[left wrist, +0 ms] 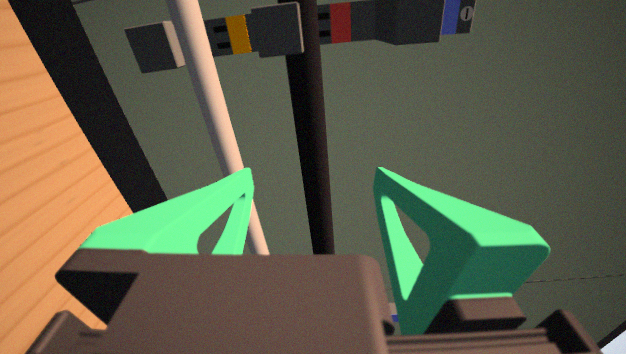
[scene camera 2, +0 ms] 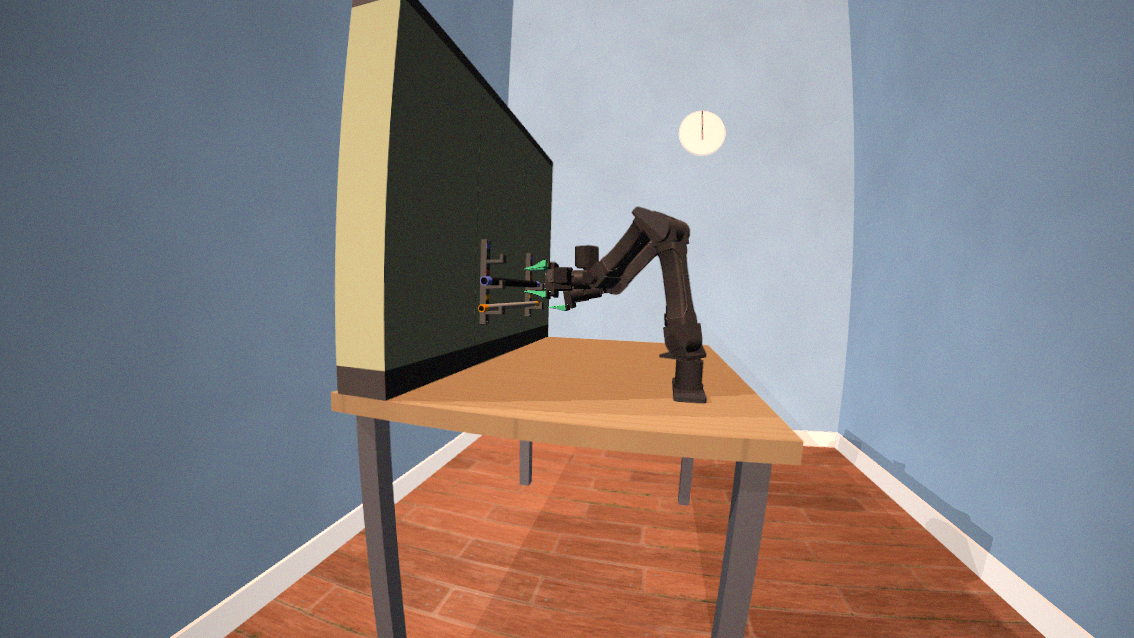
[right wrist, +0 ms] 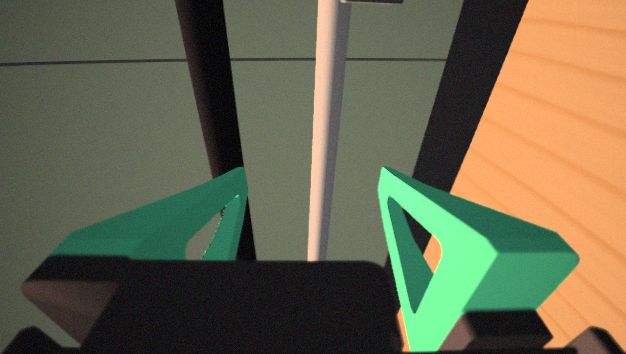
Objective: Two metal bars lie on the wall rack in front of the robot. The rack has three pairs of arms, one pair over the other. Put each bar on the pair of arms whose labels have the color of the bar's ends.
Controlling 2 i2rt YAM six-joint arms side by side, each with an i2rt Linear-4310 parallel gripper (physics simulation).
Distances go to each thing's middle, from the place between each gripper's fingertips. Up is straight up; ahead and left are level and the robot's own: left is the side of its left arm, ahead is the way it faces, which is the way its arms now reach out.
Labels:
My left hand is 70 mm to the right of the post (scene camera 2: pixel 485 263), 70 mm short of it and 10 mm above it.
Right now the post is 330 mm to the left of my right hand, 70 mm ahead of it and 50 mm above it.

